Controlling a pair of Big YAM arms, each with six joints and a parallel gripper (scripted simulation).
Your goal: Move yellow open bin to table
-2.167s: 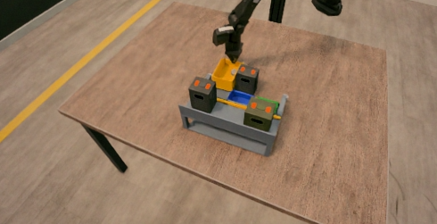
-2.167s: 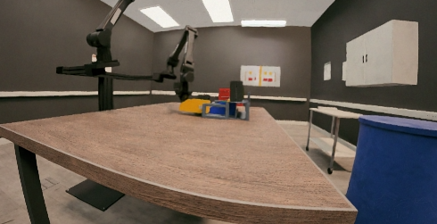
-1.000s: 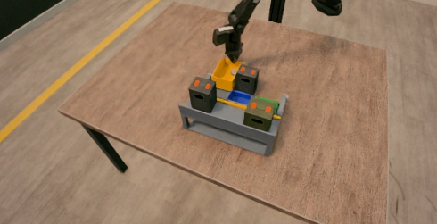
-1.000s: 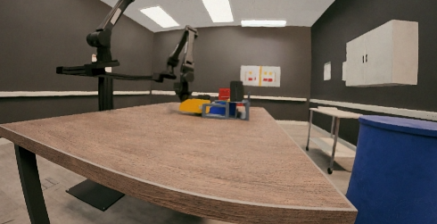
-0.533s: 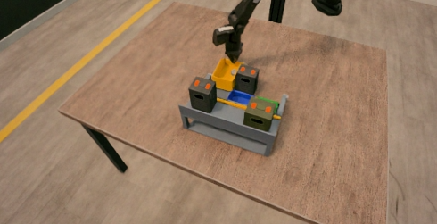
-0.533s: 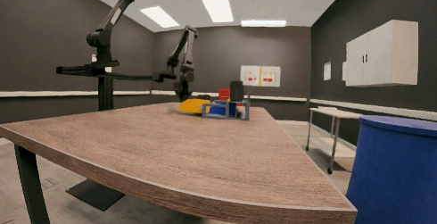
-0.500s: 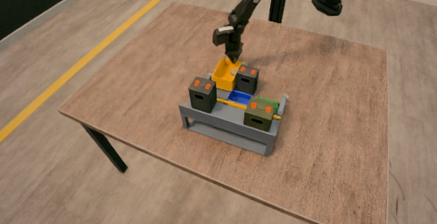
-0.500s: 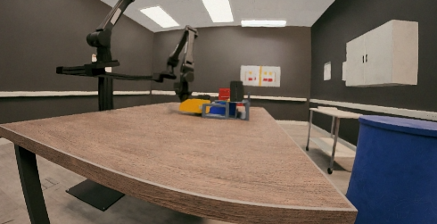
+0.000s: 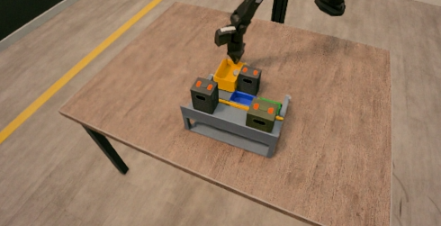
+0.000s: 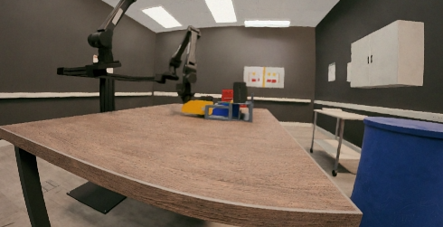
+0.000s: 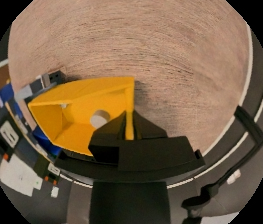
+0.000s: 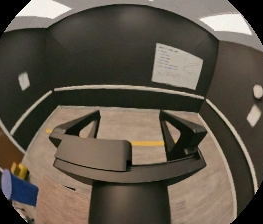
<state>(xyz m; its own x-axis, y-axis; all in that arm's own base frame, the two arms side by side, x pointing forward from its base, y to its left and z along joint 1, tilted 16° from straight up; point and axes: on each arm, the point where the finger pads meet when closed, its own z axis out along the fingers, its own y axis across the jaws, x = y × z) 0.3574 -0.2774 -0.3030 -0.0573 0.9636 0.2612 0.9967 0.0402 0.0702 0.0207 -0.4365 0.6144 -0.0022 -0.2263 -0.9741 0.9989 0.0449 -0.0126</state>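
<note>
Right now the yellow open bin is 80 mm ahead of my left hand and 10 mm to the left of it. The rest, counted from my left hand: grey shelf 260 mm ahead, 140 mm to the left, 10 mm above; then dark lidded bin 110 mm to the left, 100 mm ahead, 10 mm above.
</note>
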